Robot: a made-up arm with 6 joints.
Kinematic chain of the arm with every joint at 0, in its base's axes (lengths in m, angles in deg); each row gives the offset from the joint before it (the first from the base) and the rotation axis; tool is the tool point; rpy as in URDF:
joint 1: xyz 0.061 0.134 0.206 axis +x
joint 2: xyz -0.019 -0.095 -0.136 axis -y
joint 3: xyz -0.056 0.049 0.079 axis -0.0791 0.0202 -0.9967
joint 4: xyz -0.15 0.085 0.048 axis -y
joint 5: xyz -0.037 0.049 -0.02 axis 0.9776 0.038 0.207
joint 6: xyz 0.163 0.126 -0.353 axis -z
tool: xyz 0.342 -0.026 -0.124 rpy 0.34 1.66 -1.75
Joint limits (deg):
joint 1: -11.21..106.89
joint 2: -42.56..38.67
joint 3: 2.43..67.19
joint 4: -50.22..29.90
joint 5: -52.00..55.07
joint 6: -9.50..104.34
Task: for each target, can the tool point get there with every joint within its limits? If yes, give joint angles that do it. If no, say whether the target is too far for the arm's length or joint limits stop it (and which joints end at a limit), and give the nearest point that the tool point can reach.
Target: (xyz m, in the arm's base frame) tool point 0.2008 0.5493 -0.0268
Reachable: yes | joints 54.93 1.31 23.86 22.06 28.82 88.77
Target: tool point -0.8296 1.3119 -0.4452
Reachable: no: too far | nearest point -0.3412 0.7287 -0.1228 | short by 0.826 m
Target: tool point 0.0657 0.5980 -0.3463
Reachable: yes | joints 6.16 22.51 16.96 -43.83 42.49 43.52
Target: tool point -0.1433 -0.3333 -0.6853
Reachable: no: joint limits stop it (at a limit: joint 1, joint 3, joint 4, joint 6) | nearest point -0.0845 -0.1579 -0.4521 | short by 0.298 m
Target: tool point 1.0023 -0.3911 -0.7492
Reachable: no: too far | nearest point 0.5616 -0.0667 -0.3129 | short by 0.700 m
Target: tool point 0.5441 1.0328 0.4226
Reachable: no: joint limits stop it (at a limit: joint 3, joint 4, joint 5, joint 6) | nearest point 0.4002 0.8152 0.3702 | short by 0.266 m
